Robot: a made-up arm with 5 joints. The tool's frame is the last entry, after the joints. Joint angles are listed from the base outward.
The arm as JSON. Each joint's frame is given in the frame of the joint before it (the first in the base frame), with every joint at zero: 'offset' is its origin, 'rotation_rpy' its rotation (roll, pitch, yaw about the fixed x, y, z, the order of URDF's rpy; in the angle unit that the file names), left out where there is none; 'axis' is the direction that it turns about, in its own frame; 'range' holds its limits. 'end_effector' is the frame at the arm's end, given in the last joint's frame.
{
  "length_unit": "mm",
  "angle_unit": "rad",
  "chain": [
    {
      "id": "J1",
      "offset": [
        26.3,
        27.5,
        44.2
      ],
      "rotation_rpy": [
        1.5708,
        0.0,
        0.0
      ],
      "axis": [
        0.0,
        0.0,
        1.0
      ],
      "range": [
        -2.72,
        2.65
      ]
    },
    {
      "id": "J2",
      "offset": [
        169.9,
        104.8,
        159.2
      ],
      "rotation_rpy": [
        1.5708,
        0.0,
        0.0
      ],
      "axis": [
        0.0,
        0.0,
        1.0
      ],
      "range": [
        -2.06,
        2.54
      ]
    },
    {
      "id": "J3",
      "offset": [
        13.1,
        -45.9,
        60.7
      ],
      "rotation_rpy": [
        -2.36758,
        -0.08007,
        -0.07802
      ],
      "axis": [
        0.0,
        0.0,
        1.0
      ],
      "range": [
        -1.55,
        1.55
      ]
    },
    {
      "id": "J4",
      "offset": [
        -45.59,
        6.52,
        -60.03
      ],
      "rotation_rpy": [
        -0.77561,
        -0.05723,
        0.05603
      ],
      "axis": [
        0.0,
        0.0,
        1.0
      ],
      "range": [
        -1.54,
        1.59
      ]
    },
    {
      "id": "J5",
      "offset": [
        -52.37,
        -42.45,
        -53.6
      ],
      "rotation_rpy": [
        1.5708,
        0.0,
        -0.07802
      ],
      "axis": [
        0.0,
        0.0,
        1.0
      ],
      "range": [
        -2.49,
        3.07
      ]
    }
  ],
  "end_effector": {
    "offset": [
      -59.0,
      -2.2,
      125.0
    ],
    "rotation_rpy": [
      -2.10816,
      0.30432,
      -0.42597
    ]
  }
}
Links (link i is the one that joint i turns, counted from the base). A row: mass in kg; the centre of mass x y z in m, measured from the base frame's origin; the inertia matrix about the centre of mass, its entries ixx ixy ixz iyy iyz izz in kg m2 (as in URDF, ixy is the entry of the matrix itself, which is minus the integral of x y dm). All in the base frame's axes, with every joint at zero. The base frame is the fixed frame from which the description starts. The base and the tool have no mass.
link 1: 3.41; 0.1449 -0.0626 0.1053; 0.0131 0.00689 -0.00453 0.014 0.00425 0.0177
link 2: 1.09; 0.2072 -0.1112 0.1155; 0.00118 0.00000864 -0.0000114 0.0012 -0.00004 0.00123
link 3: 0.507; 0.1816 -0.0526 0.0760; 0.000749 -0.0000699 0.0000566 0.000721 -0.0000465 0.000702
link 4: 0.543; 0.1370 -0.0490 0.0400; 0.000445 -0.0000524 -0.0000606 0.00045 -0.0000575 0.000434
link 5: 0.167; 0.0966 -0.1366 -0.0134; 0.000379 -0.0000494 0 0.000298 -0.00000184 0.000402
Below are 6 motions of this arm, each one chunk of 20 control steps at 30 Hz.
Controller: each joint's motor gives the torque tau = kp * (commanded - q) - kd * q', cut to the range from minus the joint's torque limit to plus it. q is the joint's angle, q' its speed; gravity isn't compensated. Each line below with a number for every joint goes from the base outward.
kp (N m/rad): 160 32 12 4.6 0.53
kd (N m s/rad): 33 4.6 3.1 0.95 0.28
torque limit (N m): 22 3.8 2.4 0.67 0.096
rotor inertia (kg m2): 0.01 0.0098 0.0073 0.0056 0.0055
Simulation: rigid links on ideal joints. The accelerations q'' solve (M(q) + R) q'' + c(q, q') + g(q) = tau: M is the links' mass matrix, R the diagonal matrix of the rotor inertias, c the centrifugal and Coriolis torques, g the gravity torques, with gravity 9.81 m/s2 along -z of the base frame. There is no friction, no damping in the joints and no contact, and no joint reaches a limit. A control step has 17 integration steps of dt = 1/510 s. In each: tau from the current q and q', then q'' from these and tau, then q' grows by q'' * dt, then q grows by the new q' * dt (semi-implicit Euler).
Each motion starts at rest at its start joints. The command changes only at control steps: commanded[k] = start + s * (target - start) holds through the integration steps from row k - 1 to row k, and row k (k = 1, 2, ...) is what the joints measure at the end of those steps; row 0 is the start. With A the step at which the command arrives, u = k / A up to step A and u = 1 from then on. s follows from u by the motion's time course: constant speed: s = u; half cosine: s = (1 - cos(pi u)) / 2; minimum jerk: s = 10 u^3 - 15 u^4 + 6 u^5; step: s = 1 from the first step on.
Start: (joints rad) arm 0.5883 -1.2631 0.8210 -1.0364 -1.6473
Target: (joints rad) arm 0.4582 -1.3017 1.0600 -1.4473 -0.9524
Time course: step
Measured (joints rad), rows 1 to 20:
1: 0.5661 -1.2718 0.8497 -1.0834 -1.6378
2: 0.5456 -1.2779 0.8765 -1.1427 -1.6059
3: 0.5280 -1.2827 0.9000 -1.1931 -1.5637
4: 0.5130 -1.2865 0.9207 -1.2355 -1.5216
5: 0.5002 -1.2896 0.9389 -1.2710 -1.4818
6: 0.4893 -1.2920 0.9550 -1.3008 -1.4445
7: 0.4800 -1.2939 0.9692 -1.3257 -1.4096
8: 0.4720 -1.2954 0.9816 -1.3466 -1.3769
9: 0.4653 -1.2967 0.9926 -1.3640 -1.3464
10: 0.4595 -1.2977 1.0022 -1.3787 -1.3179
11: 0.4545 -1.2985 1.0107 -1.3909 -1.2913
12: 0.4503 -1.2991 1.0182 -1.4011 -1.2664
13: 0.4467 -1.2996 1.0248 -1.4096 -1.2431
14: 0.4437 -1.3001 1.0305 -1.4168 -1.2213
15: 0.4411 -1.3004 1.0356 -1.4228 -1.2009
16: 0.4388 -1.3007 1.0401 -1.4278 -1.1819
17: 0.4369 -1.3009 1.0440 -1.4319 -1.1641
18: 0.4353 -1.3011 1.0474 -1.4354 -1.1474
19: 0.4339 -1.3013 1.0505 -1.4383 -1.1319
20: 0.4327 -1.3014 1.0531 -1.4407 -1.1173

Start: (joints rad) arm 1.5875 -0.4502 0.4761 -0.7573 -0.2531
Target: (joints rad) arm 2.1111 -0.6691 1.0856 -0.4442 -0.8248
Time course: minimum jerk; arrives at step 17
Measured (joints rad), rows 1 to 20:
1: 1.5901 -0.4548 0.4719 -0.7624 -0.2543
2: 1.5933 -0.4592 0.4685 -0.7676 -0.2569
3: 1.5982 -0.4638 0.4674 -0.7711 -0.2605
4: 1.6061 -0.4695 0.4698 -0.7722 -0.2653
5: 1.6180 -0.4769 0.4767 -0.7703 -0.2719
6: 1.6348 -0.4865 0.4887 -0.7651 -0.2809
7: 1.6568 -0.4985 0.5064 -0.7563 -0.2927
8: 1.6842 -0.5128 0.5297 -0.7440 -0.3073
9: 1.7162 -0.5290 0.5581 -0.7284 -0.3249
10: 1.7521 -0.5466 0.5909 -0.7102 -0.3451
11: 1.7907 -0.5650 0.6268 -0.6899 -0.3677
12: 1.8303 -0.5833 0.6645 -0.6684 -0.3920
13: 1.8696 -0.6008 0.7025 -0.6466 -0.4173
14: 1.9070 -0.6167 0.7394 -0.6255 -0.4429
15: 1.9412 -0.6305 0.7739 -0.6058 -0.4682
16: 1.9714 -0.6418 0.8051 -0.5881 -0.4926
17: 1.9974 -0.6508 0.8326 -0.5728 -0.5156
18: 2.0196 -0.6578 0.8567 -0.5598 -0.5373
19: 2.0385 -0.6633 0.8779 -0.5488 -0.5577
20: 2.0547 -0.6675 0.8964 -0.5395 -0.5767

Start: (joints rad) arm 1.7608 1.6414 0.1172 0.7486 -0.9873
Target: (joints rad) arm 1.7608 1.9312 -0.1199 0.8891 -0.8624
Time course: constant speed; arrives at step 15
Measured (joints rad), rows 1 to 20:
1: 1.7645 1.6442 0.1181 0.7506 -0.9872
2: 1.7682 1.6504 0.1168 0.7543 -0.9867
3: 1.7714 1.6595 0.1137 0.7588 -0.9858
4: 1.7741 1.6708 0.1091 0.7642 -0.9845
5: 1.7764 1.6838 0.1031 0.7702 -0.9828
6: 1.7784 1.6983 0.0960 0.7768 -0.9806
7: 1.7800 1.7139 0.0877 0.7839 -0.9781
8: 1.7815 1.7304 0.0786 0.7915 -0.9752
9: 1.7827 1.7476 0.0687 0.7995 -0.9720
10: 1.7838 1.7653 0.0581 0.8078 -0.9684
11: 1.7847 1.7835 0.0468 0.8164 -0.9646
12: 1.7855 1.8021 0.0350 0.8253 -0.9605
13: 1.7862 1.8209 0.0228 0.8343 -0.9562
14: 1.7868 1.8400 0.0101 0.8436 -0.9516
15: 1.7873 1.8592 -0.0030 0.8530 -0.9468
16: 1.7877 1.8748 -0.0146 0.8612 -0.9421
17: 1.7881 1.8872 -0.0248 0.8683 -0.9377
18: 1.7885 1.8971 -0.0337 0.8744 -0.9335
19: 1.7887 1.9049 -0.0415 0.8797 -0.9296
20: 1.7890 1.9111 -0.0484 0.8842 -0.9260

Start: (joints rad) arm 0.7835 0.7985 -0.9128 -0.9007 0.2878
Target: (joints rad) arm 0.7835 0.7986 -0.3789 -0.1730 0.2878
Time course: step
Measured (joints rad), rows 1 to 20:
1: 0.7801 0.7994 -0.8544 -0.8657 0.2850
2: 0.7767 0.7939 -0.7909 -0.7637 0.2851
3: 0.7740 0.7875 -0.7332 -0.6672 0.2878
4: 0.7717 0.7825 -0.6823 -0.5849 0.2909
5: 0.7697 0.7788 -0.6377 -0.5154 0.2939
6: 0.7680 0.7761 -0.5986 -0.4568 0.2964
7: 0.7666 0.7742 -0.5644 -0.4075 0.2986
8: 0.7654 0.7729 -0.5345 -0.3661 0.3004
9: 0.7644 0.7720 -0.5083 -0.3312 0.3018
10: 0.7635 0.7715 -0.4855 -0.3020 0.3030
11: 0.7627 0.7711 -0.4656 -0.2775 0.3039
12: 0.7621 0.7710 -0.4481 -0.2570 0.3047
13: 0.7616 0.7709 -0.4329 -0.2398 0.3052
14: 0.7611 0.7709 -0.4196 -0.2254 0.3056
15: 0.7607 0.7710 -0.4081 -0.2134 0.3059
16: 0.7604 0.7711 -0.3979 -0.2033 0.3061
17: 0.7601 0.7712 -0.3891 -0.1949 0.3062
18: 0.7599 0.7714 -0.3814 -0.1879 0.3062
19: 0.7597 0.7715 -0.3747 -0.1821 0.3062
20: 0.7595 0.7716 -0.3688 -0.1772 0.3061

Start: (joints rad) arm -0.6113 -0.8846 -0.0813 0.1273 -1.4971
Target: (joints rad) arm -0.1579 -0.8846 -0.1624 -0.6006 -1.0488
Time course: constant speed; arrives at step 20
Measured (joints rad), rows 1 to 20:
1: -0.6145 -0.8833 -0.0762 0.1270 -1.4957
2: -0.6141 -0.8823 -0.0714 0.1226 -1.4925
3: -0.6104 -0.8815 -0.0678 0.1134 -1.4879
4: -0.6038 -0.8809 -0.0651 0.0999 -1.4822
5: -0.5948 -0.8804 -0.0632 0.0828 -1.4754
6: -0.5837 -0.8801 -0.0621 0.0626 -1.4675
7: -0.5709 -0.8798 -0.0616 0.0398 -1.4587
8: -0.5566 -0.8797 -0.0617 0.0148 -1.4490
9: -0.5411 -0.8795 -0.0623 -0.0121 -1.4385
10: -0.5244 -0.8795 -0.0633 -0.0406 -1.4271
11: -0.5069 -0.8795 -0.0647 -0.0705 -1.4150
12: -0.4886 -0.8795 -0.0665 -0.1015 -1.4022
13: -0.4696 -0.8795 -0.0685 -0.1336 -1.3887
14: -0.4501 -0.8796 -0.0708 -0.1665 -1.3745
15: -0.4301 -0.8797 -0.0734 -0.2001 -1.3598
16: -0.4097 -0.8798 -0.0761 -0.2344 -1.3445
17: -0.3889 -0.8799 -0.0791 -0.2692 -1.3287
18: -0.3679 -0.8800 -0.0822 -0.3045 -1.3124
19: -0.3465 -0.8802 -0.0855 -0.3402 -1.2957
20: -0.3250 -0.8803 -0.0890 -0.3763 -1.2784

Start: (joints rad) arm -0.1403 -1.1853 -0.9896 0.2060 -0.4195
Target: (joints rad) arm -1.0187 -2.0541 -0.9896 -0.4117 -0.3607
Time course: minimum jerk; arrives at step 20
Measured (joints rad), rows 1 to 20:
1: -0.1465 -1.1851 -0.9868 0.2080 -0.4179
2: -0.1531 -1.1863 -0.9840 0.2105 -0.4150
3: -0.1610 -1.1903 -0.9816 0.2110 -0.4119
4: -0.1718 -1.1990 -0.9795 0.2085 -0.4089
5: -0.1870 -1.2141 -0.9779 0.2021 -0.4060
6: -0.2077 -1.2366 -0.9764 0.1913 -0.4031
7: -0.2348 -1.2675 -0.9752 0.1754 -0.4002
8: -0.2686 -1.3068 -0.9741 0.1544 -0.3972
9: -0.3093 -1.3542 -0.9730 0.1284 -0.3942
10: -0.3561 -1.4088 -0.9719 0.0978 -0.3911
11: -0.4083 -1.4692 -0.9707 0.0634 -0.3879
12: -0.4645 -1.5337 -0.9694 0.0262 -0.3847
13: -0.5232 -1.6002 -0.9678 -0.0127 -0.3814
14: -0.5826 -1.6666 -0.9660 -0.0521 -0.3781
15: -0.6410 -1.7307 -0.9639 -0.0906 -0.3746
16: -0.6967 -1.7904 -0.9616 -0.1272 -0.3711
17: -0.7482 -1.8441 -0.9591 -0.1607 -0.3676
18: -0.7943 -1.8905 -0.9565 -0.1906 -0.3641
19: -0.8344 -1.9290 -0.9539 -0.2165 -0.3607
20: -0.8686 -1.9601 -0.9515 -0.2385 -0.3574

